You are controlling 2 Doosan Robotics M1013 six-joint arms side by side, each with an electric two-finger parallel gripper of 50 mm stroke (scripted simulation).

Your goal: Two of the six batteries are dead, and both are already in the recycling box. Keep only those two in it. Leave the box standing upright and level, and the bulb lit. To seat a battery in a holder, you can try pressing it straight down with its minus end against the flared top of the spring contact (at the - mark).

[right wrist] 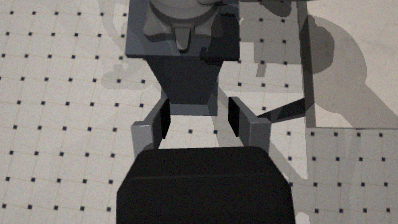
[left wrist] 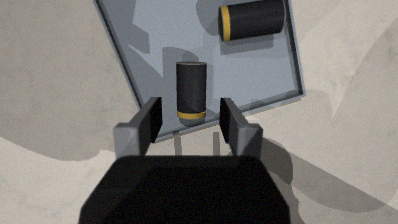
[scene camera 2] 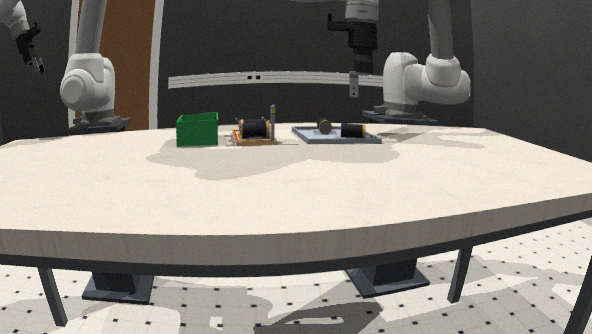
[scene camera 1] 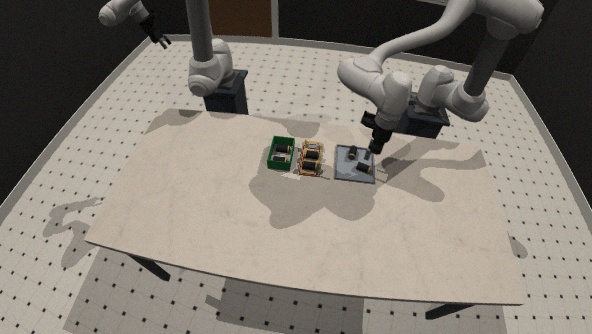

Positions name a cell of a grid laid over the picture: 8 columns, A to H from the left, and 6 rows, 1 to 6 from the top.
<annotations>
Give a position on a grey tray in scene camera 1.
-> E4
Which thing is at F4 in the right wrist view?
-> My right gripper.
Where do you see an arm pedestal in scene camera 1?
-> C2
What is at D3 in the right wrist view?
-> An arm pedestal.
</annotations>
